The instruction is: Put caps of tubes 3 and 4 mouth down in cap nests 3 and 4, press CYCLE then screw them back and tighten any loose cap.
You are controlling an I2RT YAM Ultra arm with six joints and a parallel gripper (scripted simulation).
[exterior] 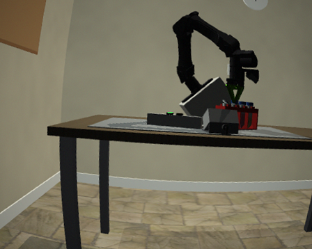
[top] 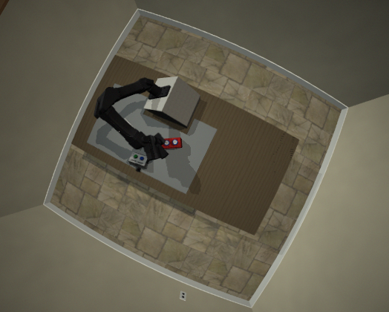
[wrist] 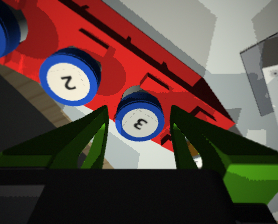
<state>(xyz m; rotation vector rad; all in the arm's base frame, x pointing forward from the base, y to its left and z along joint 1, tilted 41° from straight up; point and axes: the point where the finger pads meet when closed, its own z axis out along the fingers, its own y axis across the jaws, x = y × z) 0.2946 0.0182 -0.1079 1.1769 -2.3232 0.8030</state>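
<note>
Right now the cap 3 is right at my hand. Round my hand: blue key: 13 cm ahead, 10 cm to the right, 5 cm below; then cap 1: 10 cm to the left, 4 cm behind, 1 cm below; then cap 2: 5 cm to the left, 2 cm behind, 1 cm below.
</note>
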